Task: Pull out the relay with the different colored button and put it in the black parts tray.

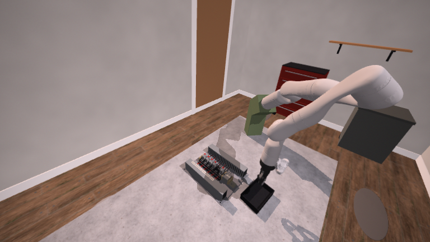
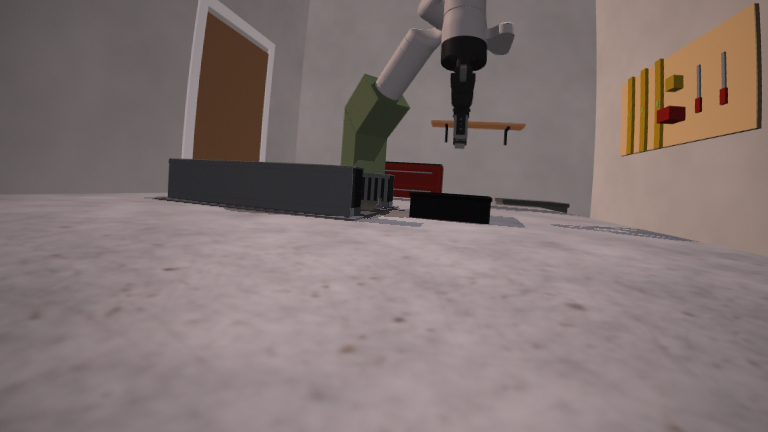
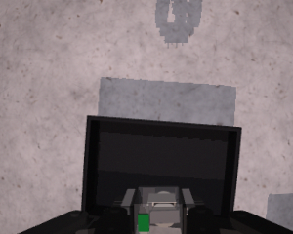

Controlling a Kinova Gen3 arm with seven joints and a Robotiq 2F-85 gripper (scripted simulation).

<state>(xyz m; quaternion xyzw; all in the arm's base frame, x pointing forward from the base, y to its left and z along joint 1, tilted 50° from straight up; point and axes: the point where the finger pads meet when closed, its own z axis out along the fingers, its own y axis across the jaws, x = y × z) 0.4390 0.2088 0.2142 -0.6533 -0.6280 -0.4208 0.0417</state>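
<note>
Right now my hand is 1 cm above the relay. The rest, counted from my hand: black parts tray (12 cm below).
</note>
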